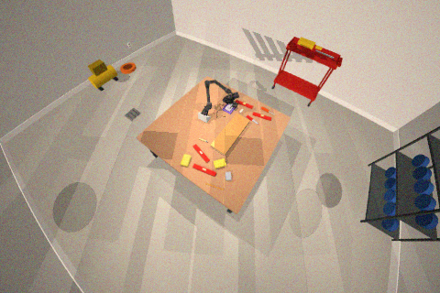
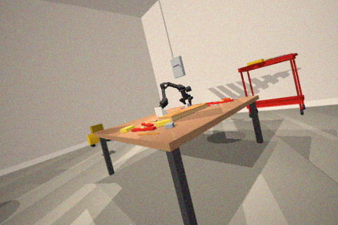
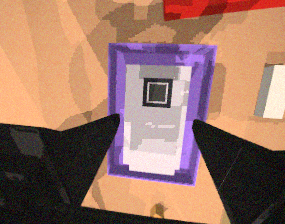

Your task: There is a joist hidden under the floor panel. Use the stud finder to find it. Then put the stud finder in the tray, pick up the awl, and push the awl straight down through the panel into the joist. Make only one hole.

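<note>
The grey stud finder lies 10 mm to the left of my gripper tip and 10 mm above it. Also, from my gripper tip: small grey block 530 mm ahead, 680 mm to the right, 30 mm below; then awl 100 mm ahead, 550 mm to the right, 30 mm below; then purple flat tray 30 mm below.
</note>
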